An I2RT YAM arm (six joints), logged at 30 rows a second.
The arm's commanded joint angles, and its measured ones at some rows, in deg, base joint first. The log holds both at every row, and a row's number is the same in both.
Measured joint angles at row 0:
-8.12, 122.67, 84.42, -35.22, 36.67, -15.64
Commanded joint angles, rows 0 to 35:
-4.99, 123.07, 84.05, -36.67, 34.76, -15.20
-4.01, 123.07, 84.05, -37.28, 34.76, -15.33
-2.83, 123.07, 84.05, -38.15, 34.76, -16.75
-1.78, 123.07, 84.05, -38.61, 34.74, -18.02
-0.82, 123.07, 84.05, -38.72, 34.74, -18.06
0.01, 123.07, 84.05, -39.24, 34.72, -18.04
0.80, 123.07, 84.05, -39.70, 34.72, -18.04
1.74, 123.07, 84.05, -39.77, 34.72, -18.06
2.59, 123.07, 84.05, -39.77, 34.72, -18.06
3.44, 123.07, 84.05, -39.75, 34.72, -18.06
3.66, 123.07, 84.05, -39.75, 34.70, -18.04
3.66, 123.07, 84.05, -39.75, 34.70, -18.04
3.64, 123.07, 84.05, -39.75, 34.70, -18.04
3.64, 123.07, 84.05, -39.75, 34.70, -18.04
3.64, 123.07, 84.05, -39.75, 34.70, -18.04
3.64, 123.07, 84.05, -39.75, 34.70, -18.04
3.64, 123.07, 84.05, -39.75, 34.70, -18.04
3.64, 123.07, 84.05, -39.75, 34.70, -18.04
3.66, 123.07, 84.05, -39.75, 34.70, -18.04
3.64, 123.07, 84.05, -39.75, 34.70, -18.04
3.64, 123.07, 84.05, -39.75, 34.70, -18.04
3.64, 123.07, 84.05, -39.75, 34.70, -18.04
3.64, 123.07, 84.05, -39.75, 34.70, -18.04
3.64, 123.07, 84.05, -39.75, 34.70, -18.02
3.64, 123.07, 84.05, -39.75, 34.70, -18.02
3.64, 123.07, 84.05, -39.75, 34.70, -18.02
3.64, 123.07, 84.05, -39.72, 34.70, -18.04
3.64, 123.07, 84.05, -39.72, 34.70, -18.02
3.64, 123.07, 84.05, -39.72, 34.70, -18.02
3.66, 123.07, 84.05, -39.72, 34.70, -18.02
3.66, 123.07, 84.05, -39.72, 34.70, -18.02
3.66, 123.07, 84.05, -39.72, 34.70, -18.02
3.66, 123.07, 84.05, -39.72, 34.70, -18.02
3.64, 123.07, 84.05, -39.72, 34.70, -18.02
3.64, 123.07, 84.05, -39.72, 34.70, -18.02
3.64, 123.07, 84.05, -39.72, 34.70, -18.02
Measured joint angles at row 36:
3.20, 122.67, 84.71, -39.51, 37.50, -17.85
